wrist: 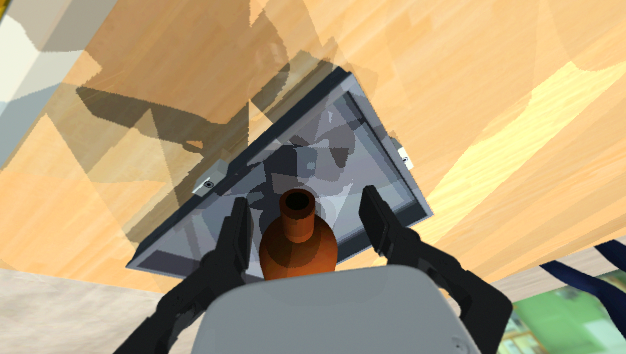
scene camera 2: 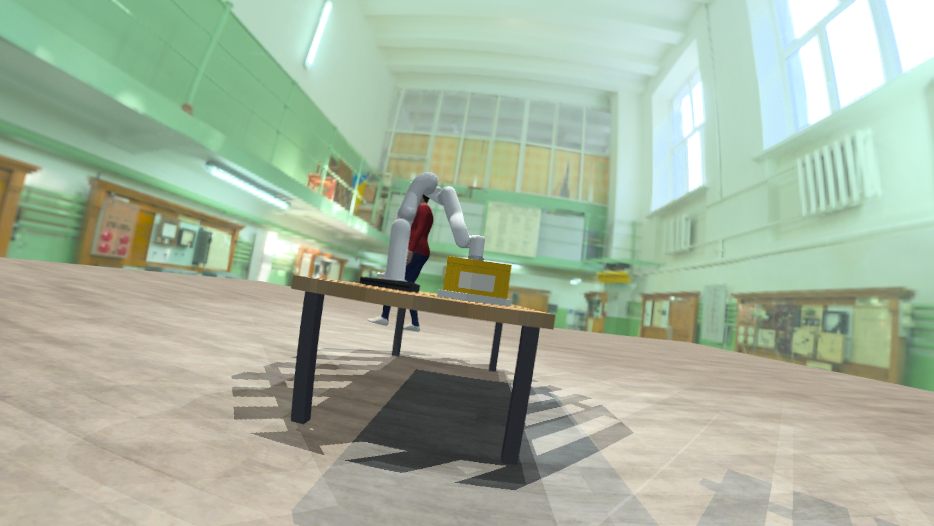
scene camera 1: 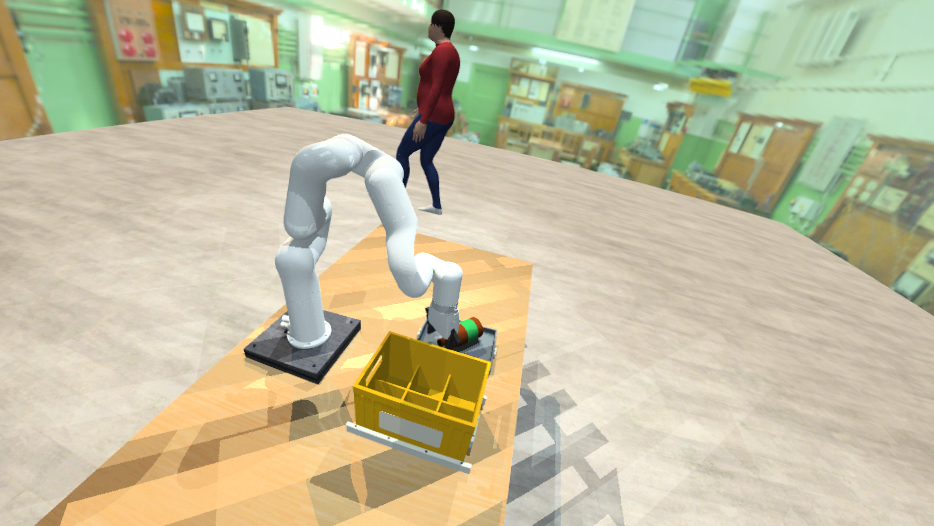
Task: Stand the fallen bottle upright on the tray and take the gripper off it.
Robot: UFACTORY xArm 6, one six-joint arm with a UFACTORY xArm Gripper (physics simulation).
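Places are measured from the arm's base along level axes (x ahead, y left, z up), in metres.
Where they show: gripper, fingertip midpoint: (wrist: 307, 204) (scene camera 1: 439, 341); arm's base, origin of the base link: (scene camera 2: 394, 281) (scene camera 1: 309, 334).
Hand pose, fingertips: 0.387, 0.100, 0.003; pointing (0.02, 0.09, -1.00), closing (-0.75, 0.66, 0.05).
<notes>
Each offset is from my fingertips to the top centre of the thing, as dx, dy, dz.
The brown bottle @(+0.052, +0.046, +0.040) (scene camera 1: 470, 331) (wrist: 300, 252) with a green band lies on its side on the grey tray (scene camera 1: 480, 357) (wrist: 322, 125). In scene camera 1 its neck points to the lower left, towards the crate side. My gripper (scene camera 1: 441, 329) (wrist: 307, 204) is open and low over the tray. In the wrist view its two black fingers stand on either side of the bottle's neck and shoulder, with a gap on both sides. The gripper's housing hides the lower body and the green band there. In scene camera 2 the crate hides the bottle, the tray and the fingers.
A yellow crate @(+0.006, -0.245, +0.136) (scene camera 1: 364, 406) (scene camera 2: 500, 288) with compartments stands close in front of the tray on the wooden table (scene camera 1: 156, 460) (scene camera 2: 424, 301). The arm's dark base plate (scene camera 1: 310, 367) (scene camera 2: 369, 281) is to the left. A person in red (scene camera 1: 439, 84) (scene camera 2: 422, 228) stands behind the table.
</notes>
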